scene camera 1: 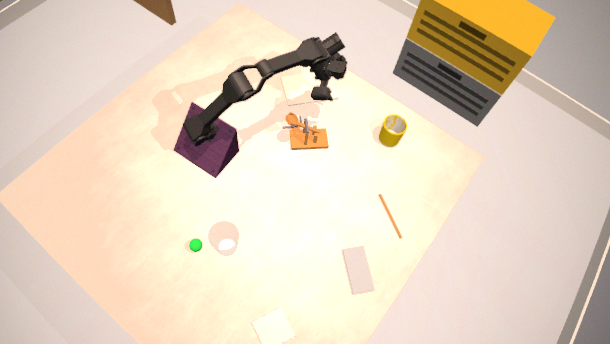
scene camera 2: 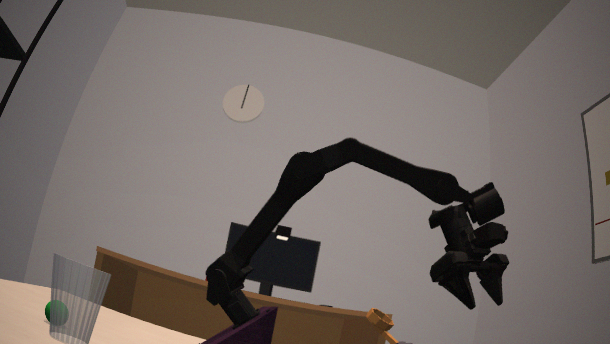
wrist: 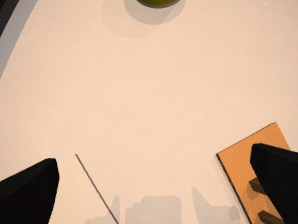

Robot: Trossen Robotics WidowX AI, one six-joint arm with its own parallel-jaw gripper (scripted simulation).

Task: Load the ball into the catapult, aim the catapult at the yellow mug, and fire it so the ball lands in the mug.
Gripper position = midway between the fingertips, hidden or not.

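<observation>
On scene camera 1 you'd have an orange catapult (scene camera 1: 309, 137), a pale sheet (scene camera 1: 297, 88), a clear glass (scene camera 1: 223, 236) and a grey slab (scene camera 1: 358, 271), plus the gripper (scene camera 1: 335, 90), which is open and holds nothing. Scene camera 2 has the gripper (scene camera 2: 487, 306) as well, but the grey slab is out of frame in scene camera 2. The wrist view gives you the gripper (wrist: 157, 162) too, and the clear glass is out of frame in the wrist view.
</observation>
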